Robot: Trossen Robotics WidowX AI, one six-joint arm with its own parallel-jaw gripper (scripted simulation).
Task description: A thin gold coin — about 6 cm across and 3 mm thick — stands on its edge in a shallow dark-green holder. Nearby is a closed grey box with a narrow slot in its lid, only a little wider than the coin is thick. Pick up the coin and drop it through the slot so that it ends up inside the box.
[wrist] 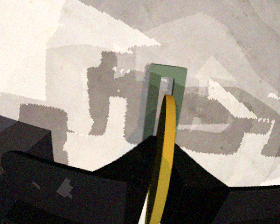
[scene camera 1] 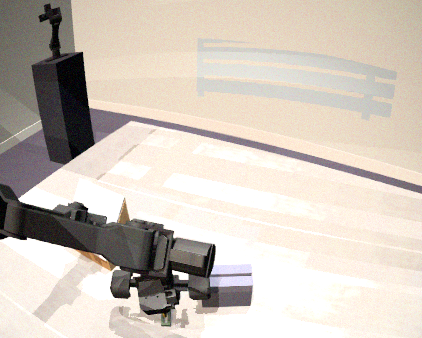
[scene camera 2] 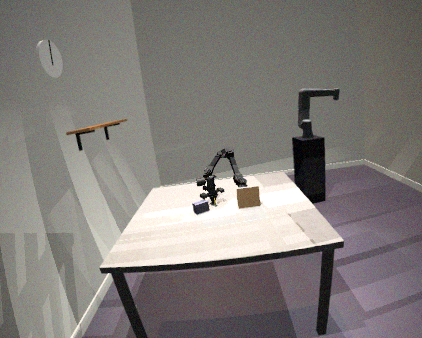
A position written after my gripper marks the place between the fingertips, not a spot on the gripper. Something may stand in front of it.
Note:
I see my gripper (scene camera 1: 165, 308).
My gripper also shows in the wrist view (wrist: 158, 143).

